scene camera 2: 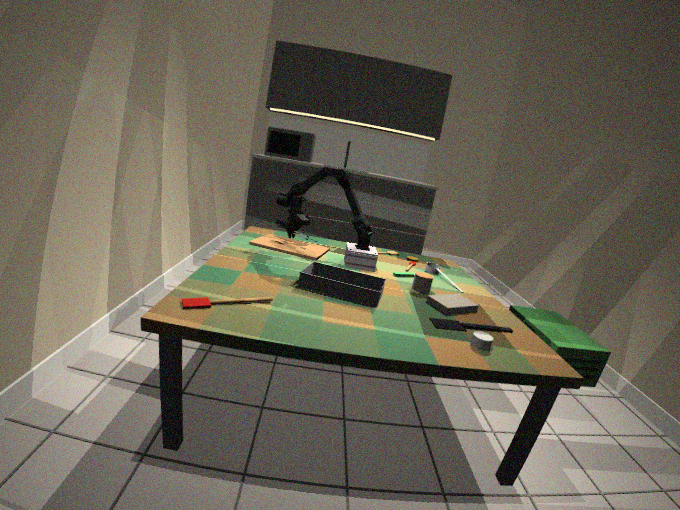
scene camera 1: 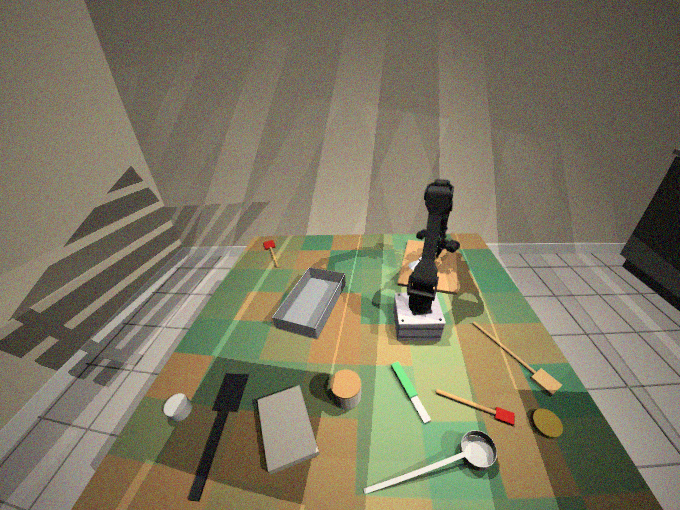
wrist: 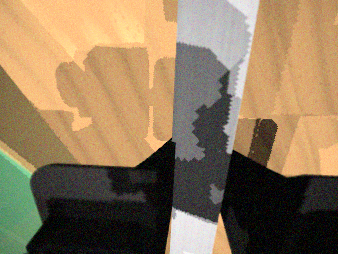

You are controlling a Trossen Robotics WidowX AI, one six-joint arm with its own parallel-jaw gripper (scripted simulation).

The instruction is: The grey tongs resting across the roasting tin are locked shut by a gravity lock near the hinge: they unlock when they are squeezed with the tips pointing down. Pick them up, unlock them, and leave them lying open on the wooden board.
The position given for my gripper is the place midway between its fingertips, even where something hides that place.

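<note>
A black spatula (scene camera 1: 228, 400) is here, though in the wrist view it is out of frame. I can see a grey roasting tin (scene camera 1: 305, 311) too. The wooden board (scene camera 1: 446, 263) (scene camera 2: 270, 241) (wrist: 104, 84) is visible to me from the scene cameras and from the wrist, and my own gripper (wrist: 192, 145) is in sight as well.
</note>
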